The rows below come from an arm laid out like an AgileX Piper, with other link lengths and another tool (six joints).
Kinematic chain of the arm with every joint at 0, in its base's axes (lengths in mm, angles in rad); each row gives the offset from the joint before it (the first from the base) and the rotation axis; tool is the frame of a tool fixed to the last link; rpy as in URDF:
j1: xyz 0 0 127.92 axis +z
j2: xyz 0 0 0 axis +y
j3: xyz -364.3 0 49.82 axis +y
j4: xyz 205.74 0 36.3 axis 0.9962 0 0.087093
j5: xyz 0 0 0 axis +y
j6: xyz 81.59 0 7.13 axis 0.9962 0 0.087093
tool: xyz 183.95 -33 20.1 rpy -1.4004 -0.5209 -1.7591
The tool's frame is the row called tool.
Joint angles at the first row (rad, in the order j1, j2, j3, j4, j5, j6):
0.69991, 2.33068, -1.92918, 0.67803, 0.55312, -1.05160
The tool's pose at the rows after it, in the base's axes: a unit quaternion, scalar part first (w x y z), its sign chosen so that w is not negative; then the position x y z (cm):
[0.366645 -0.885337 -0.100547 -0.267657 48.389 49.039 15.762]
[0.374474 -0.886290 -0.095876 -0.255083 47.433 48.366 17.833]
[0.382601 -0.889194 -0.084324 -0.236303 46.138 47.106 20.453]
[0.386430 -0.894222 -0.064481 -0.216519 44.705 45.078 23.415]
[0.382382 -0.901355 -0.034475 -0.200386 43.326 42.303 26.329]
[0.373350 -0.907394 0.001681 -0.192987 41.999 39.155 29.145]
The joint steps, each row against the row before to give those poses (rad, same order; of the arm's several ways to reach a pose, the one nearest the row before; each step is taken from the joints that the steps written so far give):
-0.00410, -0.02782, -0.00049, -0.00134, 0.03265, 0.00859
-0.00983, -0.04417, -0.00053, -0.00425, 0.05854, 0.03337
-0.01662, -0.05974, -0.00049, -0.00865, 0.08115, 0.05732
-0.02314, -0.07282, -0.00045, -0.02200, 0.09331, 0.08480
-0.02700, -0.07974, -0.00047, -0.04052, 0.09341, 0.11160
-0.02572, -0.08366, 0.00289, -0.05108, 0.07990, 0.11934

